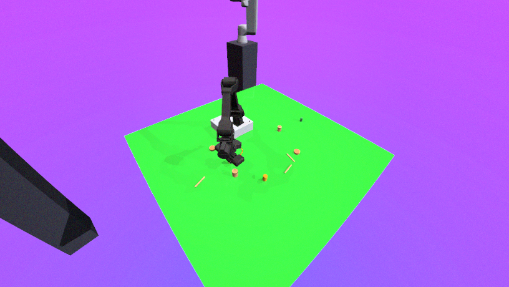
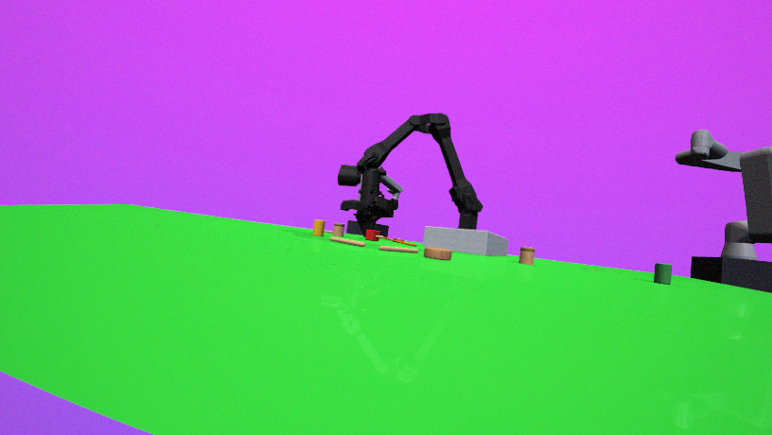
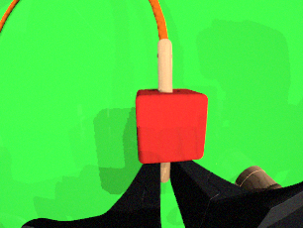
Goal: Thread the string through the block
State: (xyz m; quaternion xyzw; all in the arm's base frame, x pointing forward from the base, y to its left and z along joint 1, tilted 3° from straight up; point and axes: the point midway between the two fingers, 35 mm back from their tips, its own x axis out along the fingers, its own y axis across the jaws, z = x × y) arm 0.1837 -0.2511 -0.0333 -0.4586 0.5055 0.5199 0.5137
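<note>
Now: gripper tip 2 cm to the right of the red block and 1 cm below it. Also, from my gripper tip: round wooden button 17 cm behind, 1 cm to the left; then thin wooden stick 4 cm to the left, 1 cm above; then tan cylinder 8 cm ahead, 4 cm to the right, 1 cm above.
</note>
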